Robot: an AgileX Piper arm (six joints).
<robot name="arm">
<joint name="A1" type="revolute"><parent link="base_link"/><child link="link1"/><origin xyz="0 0 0.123" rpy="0 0 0"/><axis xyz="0 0 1"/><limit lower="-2.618" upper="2.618"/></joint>
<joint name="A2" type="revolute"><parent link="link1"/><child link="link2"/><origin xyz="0 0 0" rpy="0 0 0"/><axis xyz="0 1 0"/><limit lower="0" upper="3.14"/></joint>
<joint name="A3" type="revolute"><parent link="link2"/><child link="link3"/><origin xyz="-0.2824 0 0.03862" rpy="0 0 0"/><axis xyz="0 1 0"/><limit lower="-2.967" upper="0"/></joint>
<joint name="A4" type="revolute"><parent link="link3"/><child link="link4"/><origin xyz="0.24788 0 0.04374" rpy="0 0 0"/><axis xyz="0.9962 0 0.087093"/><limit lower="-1.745" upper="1.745"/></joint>
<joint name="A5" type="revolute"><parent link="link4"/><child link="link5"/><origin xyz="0 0 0" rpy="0 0 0"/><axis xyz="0 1 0"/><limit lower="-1.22" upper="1.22"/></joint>
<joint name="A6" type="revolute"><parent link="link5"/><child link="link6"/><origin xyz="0.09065 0 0.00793" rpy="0 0 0"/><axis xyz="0.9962 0 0.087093"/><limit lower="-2.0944" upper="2.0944"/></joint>
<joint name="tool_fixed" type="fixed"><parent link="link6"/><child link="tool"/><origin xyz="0 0 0" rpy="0 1.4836 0"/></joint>
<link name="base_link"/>
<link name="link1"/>
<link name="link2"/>
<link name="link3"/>
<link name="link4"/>
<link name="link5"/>
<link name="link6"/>
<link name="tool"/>
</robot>
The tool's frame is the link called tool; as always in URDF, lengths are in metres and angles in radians.
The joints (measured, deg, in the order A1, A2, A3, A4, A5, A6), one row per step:
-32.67 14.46 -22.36 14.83 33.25 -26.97
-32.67 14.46 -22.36 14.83 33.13 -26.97
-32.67 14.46 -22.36 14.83 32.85 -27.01
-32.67 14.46 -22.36 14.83 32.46 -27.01
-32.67 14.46 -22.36 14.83 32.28 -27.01
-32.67 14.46 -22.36 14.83 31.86 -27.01
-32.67 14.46 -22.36 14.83 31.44 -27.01
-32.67 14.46 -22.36 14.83 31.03 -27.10
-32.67 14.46 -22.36 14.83 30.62 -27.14
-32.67 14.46 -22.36 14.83 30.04 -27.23
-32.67 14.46 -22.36 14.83 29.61 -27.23
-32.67 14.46 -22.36 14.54 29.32 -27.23
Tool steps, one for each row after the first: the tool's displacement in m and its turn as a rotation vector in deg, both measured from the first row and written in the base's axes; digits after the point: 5 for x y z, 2 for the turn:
0.00003 -0.00007 0.00017 -0.06 -0.10 -0.03
0.00011 -0.00024 0.00058 -0.22 -0.32 -0.09
0.00022 -0.00046 0.00115 -0.41 -0.65 -0.18
0.00027 -0.00057 0.00141 -0.49 -0.80 -0.23
0.00038 -0.00081 0.00202 -0.69 -1.16 -0.33
0.00049 -0.00105 0.00263 -0.89 -1.51 -0.44
0.00058 -0.00128 0.00323 -1.16 -1.82 -0.51
0.00068 -0.00151 0.00383 -1.39 -2.15 -0.60
0.00081 -0.00184 0.00469 -1.75 -2.61 -0.72
0.00090 -0.00207 0.00532 -1.95 -2.97 -0.83
0.00085 -0.00242 0.00569 -2.33 -3.06 -0.96

